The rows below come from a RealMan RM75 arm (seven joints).
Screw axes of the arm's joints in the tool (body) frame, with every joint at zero. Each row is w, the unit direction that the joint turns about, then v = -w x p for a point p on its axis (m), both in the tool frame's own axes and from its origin. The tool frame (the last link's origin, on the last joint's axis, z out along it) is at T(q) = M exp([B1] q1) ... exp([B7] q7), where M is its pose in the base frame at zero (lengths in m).
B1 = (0, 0, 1, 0, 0, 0)
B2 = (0, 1, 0, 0.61, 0, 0)
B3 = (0, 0, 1, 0, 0, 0)
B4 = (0, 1, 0, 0.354, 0, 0)
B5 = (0, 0, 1, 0, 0, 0)
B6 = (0, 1, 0, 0.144, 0, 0)
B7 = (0, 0, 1, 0, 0, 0)
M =
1 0 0 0
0 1 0 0
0 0 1 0.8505
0 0 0 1
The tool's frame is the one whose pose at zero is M.
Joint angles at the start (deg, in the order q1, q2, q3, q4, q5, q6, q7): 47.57 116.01 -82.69 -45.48 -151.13 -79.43 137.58
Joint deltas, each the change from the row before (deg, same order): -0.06 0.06 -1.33 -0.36 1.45 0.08 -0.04; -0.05 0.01 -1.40 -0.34 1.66 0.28 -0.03; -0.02 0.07 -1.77 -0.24 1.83 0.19 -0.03; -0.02 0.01 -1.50 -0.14 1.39 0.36 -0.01; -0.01 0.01 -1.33 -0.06 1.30 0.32 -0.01; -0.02 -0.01 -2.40 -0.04 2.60 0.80 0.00
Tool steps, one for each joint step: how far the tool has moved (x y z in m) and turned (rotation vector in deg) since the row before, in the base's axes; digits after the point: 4 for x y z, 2 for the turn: -0.0037 -0.0018 -0.0041 -0.78 0.67 0.59; -0.0040 -0.0015 -0.0042 -0.67 0.83 0.65; -0.0040 -0.0029 -0.0055 -1.09 0.74 0.62; -0.0027 -0.0020 -0.0042 -0.74 0.47 0.58; -0.0022 -0.0020 -0.0038 -0.70 0.46 0.43; -0.0041 -0.0036 -0.0071 -1.11 1.09 0.67
